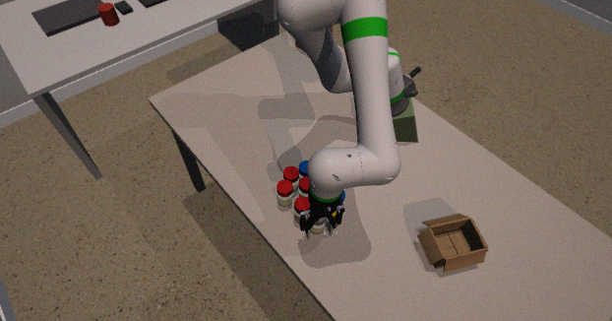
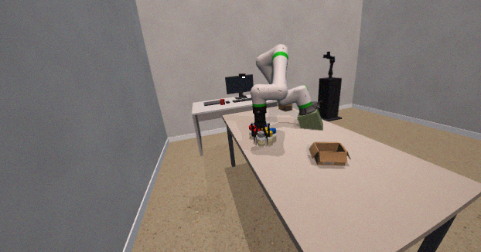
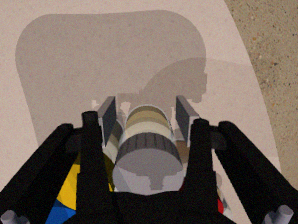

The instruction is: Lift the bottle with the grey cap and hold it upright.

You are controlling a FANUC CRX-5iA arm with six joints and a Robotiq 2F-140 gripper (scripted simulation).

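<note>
The grey-capped bottle is 1 cm behind my hand and 3 cm to the right of it. The rest, counted from my hand: yellow-capped bottle: 7 cm behind, 1 cm to the right.
</note>
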